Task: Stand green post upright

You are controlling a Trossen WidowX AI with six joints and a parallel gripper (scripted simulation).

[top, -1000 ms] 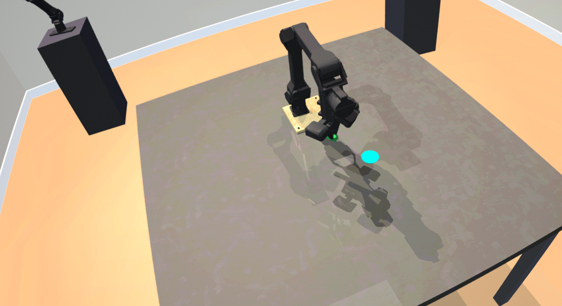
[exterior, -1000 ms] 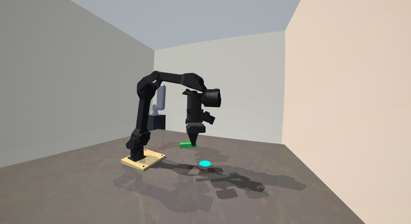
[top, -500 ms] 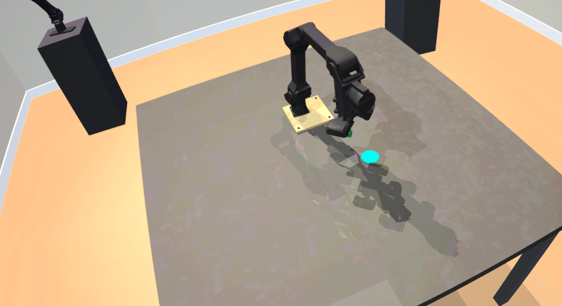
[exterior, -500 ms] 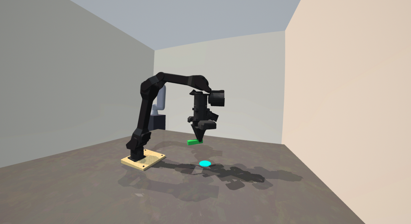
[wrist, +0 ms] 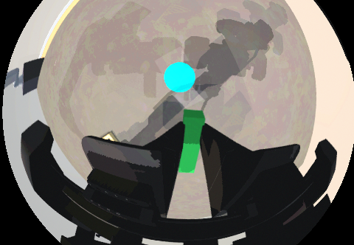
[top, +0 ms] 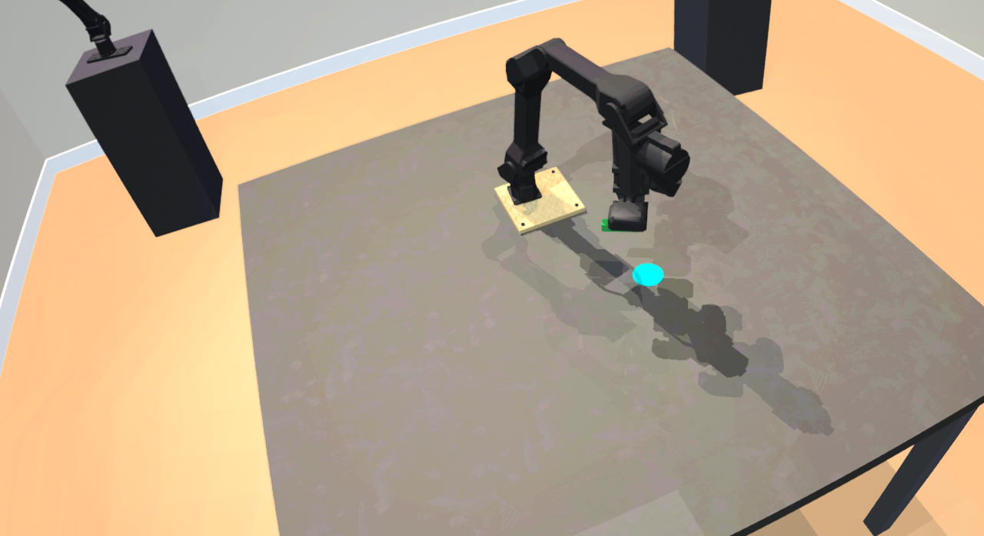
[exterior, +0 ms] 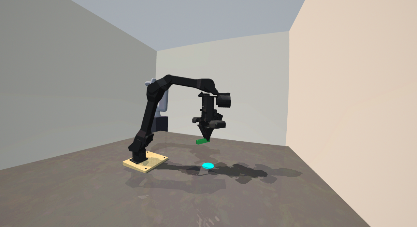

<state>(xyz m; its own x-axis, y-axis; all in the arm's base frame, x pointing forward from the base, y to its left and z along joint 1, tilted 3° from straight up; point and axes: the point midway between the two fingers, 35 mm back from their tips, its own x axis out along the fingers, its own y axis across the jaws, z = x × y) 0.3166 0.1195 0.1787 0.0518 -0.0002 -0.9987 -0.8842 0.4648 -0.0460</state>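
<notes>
Right now the cyan circle is 140 mm below my gripper tip and 40 mm to the left of it. The rest, counted from my gripper tip: green post (20 mm to the right, 10 mm behind).
</notes>
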